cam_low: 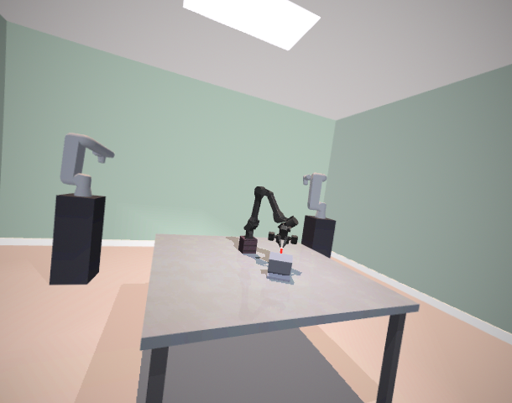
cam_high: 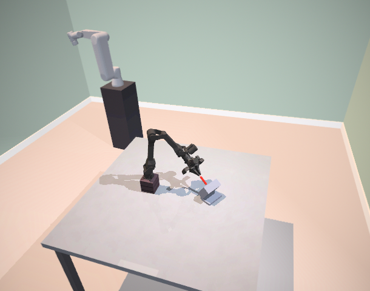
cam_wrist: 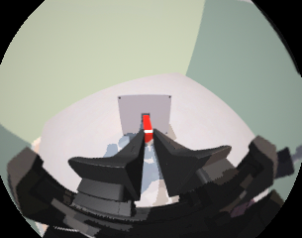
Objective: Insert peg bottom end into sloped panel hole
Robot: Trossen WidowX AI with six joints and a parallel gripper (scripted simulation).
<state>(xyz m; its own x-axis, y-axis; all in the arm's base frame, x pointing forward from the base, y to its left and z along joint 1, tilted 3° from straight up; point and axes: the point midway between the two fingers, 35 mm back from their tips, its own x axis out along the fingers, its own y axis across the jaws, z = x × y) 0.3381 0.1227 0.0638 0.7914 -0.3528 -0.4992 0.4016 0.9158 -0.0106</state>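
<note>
The red peg lies 2 cm below my gripper tip and 1 cm ahead of it. The rest, counted from my gripper tip: sloped grey panel 8 cm ahead, 7 cm below, 4 cm to the right.
</note>
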